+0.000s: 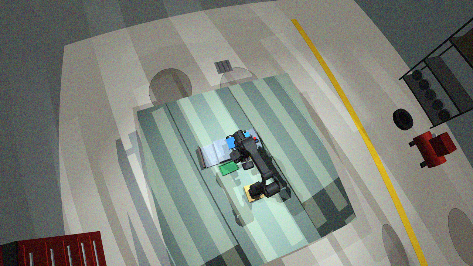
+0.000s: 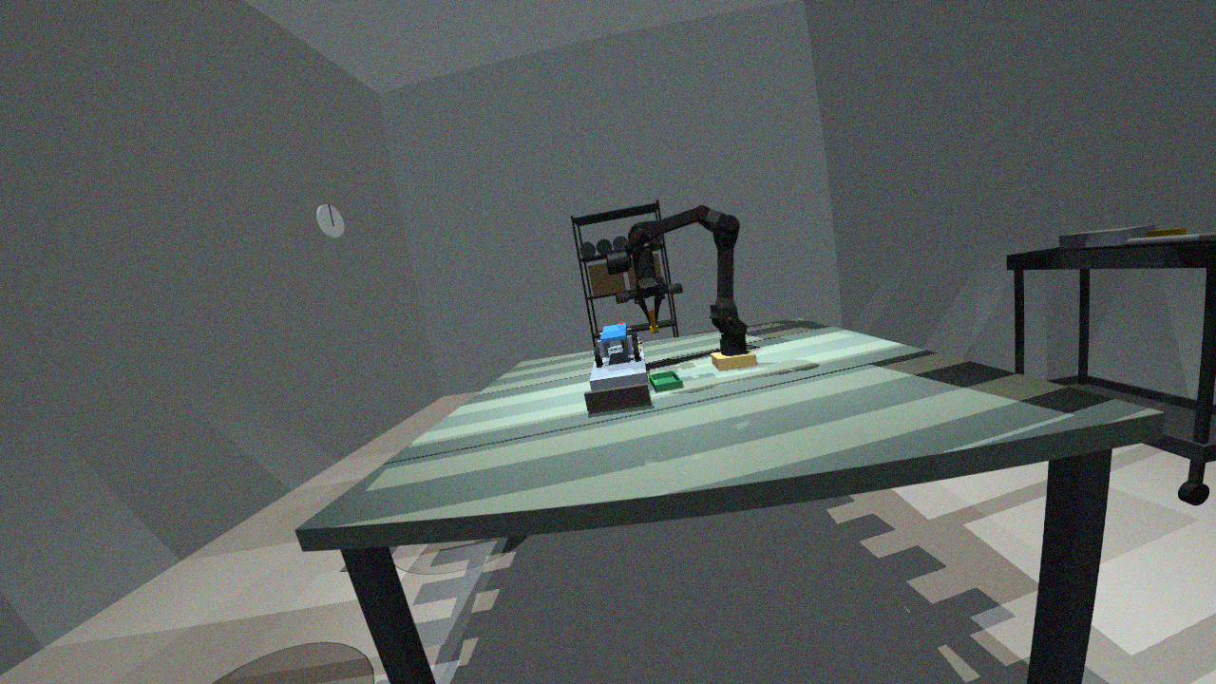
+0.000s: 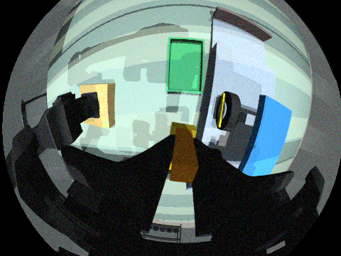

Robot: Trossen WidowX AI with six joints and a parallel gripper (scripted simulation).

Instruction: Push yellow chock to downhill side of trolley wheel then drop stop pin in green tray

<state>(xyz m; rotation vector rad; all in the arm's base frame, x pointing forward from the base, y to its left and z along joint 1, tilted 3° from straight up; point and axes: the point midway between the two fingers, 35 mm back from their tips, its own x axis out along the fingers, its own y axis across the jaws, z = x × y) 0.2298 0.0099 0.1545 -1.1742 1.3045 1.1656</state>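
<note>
My gripper tip is 90 mm short of the red-headed stop pin, 140 mm to the left of it and 30 mm above it. From my gripper tip the other things lie so: blue trolley (110 mm ahead, 30 mm to the right, 50 mm below); then yellow chock (20 mm to the right, 10 mm below); then grey ramp (110 mm ahead, 30 mm to the right, 120 mm below).
</note>
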